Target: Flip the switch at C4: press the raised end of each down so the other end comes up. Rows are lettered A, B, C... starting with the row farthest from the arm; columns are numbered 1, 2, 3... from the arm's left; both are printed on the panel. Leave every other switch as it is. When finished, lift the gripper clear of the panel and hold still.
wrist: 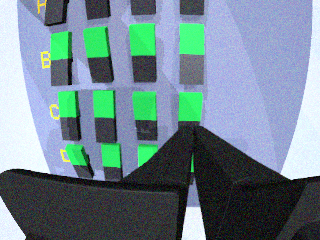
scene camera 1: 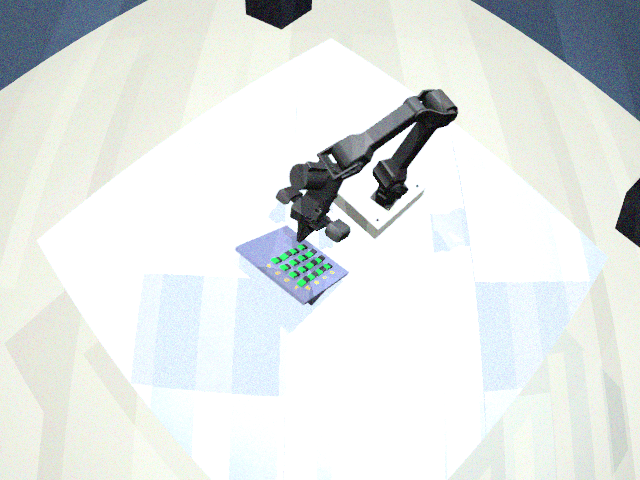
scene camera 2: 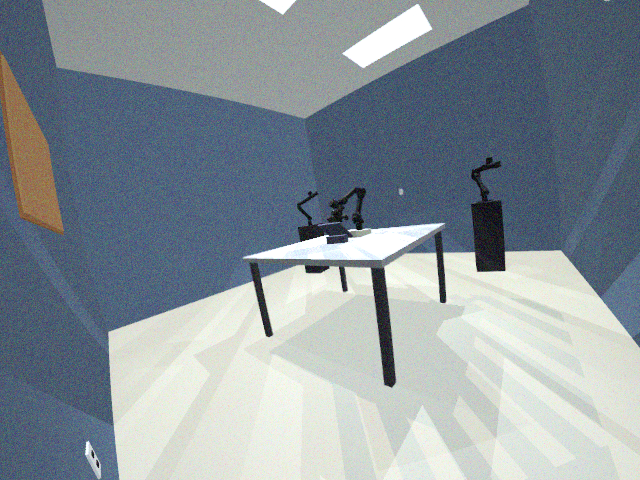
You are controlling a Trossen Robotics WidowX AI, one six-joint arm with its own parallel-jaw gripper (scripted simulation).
Labels:
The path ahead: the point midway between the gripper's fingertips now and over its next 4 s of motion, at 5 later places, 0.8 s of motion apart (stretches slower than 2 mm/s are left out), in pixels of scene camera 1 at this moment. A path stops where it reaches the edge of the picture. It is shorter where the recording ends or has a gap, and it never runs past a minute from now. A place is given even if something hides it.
My gripper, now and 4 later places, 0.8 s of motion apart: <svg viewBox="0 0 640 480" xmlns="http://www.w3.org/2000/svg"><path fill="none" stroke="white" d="M298 241L294 249L293 250L293 251L312 237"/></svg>

